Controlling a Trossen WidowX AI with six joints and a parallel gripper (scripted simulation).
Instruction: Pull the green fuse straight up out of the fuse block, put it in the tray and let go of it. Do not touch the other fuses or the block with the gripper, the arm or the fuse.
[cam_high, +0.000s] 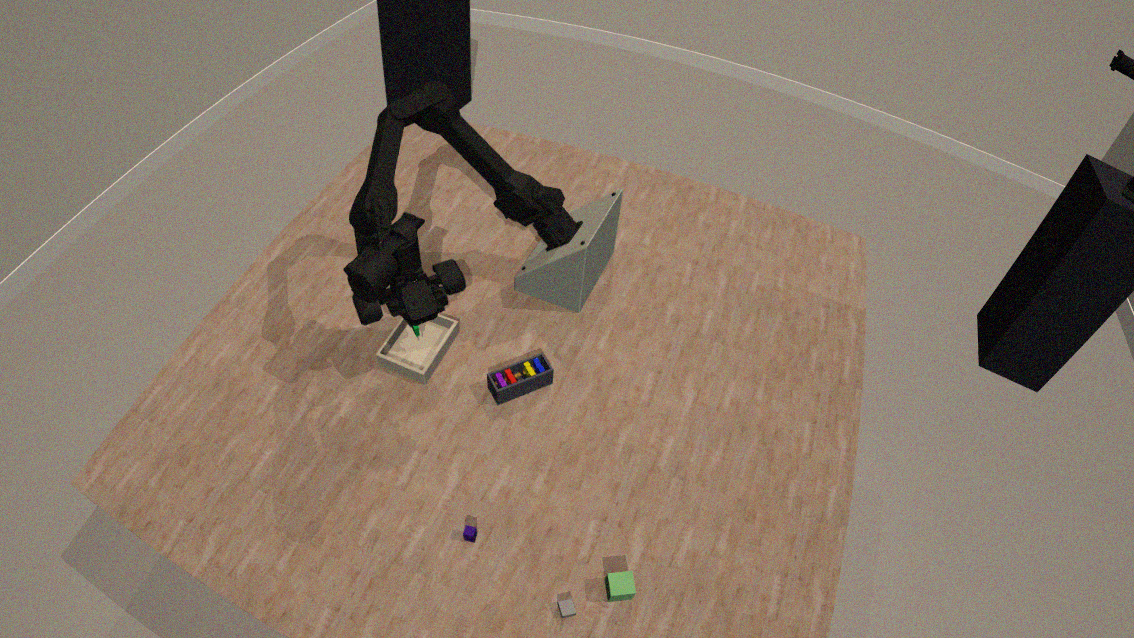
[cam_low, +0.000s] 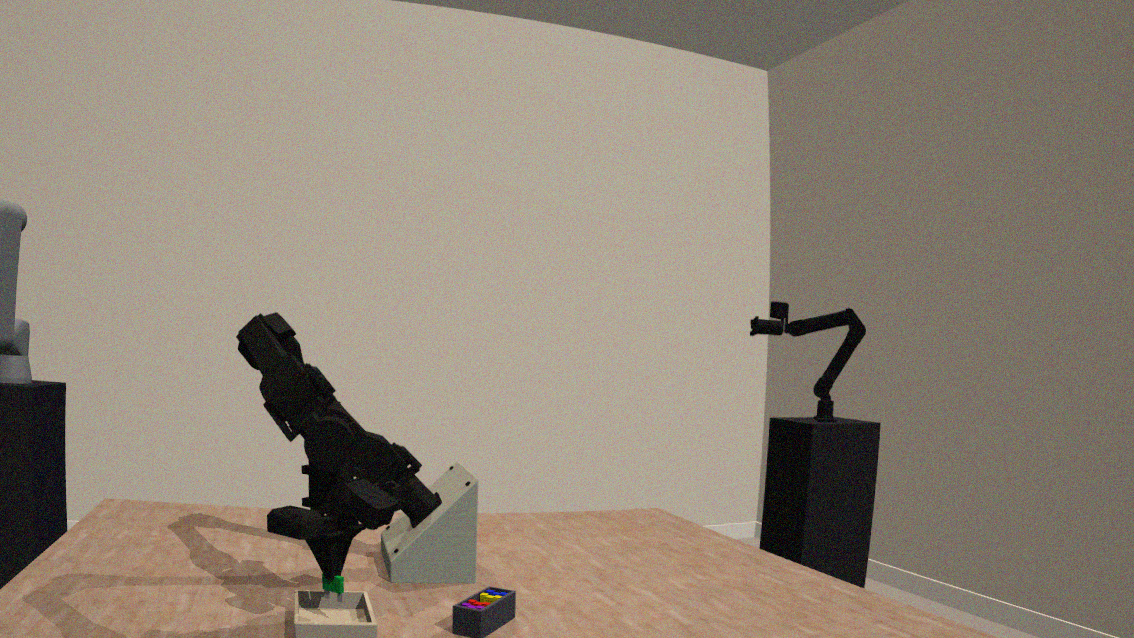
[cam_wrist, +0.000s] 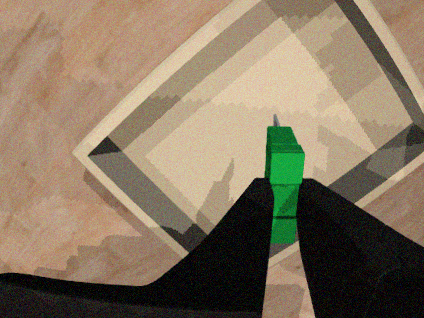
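The green fuse is 1 cm below my gripper tip. The rest, counted from my gripper tip: red fuse: 19 cm to the left, 4 cm below, 1 cm behind; beige tray: 7 cm below; yellow fuse: 21 cm to the left, 4 cm below, 3 cm behind.
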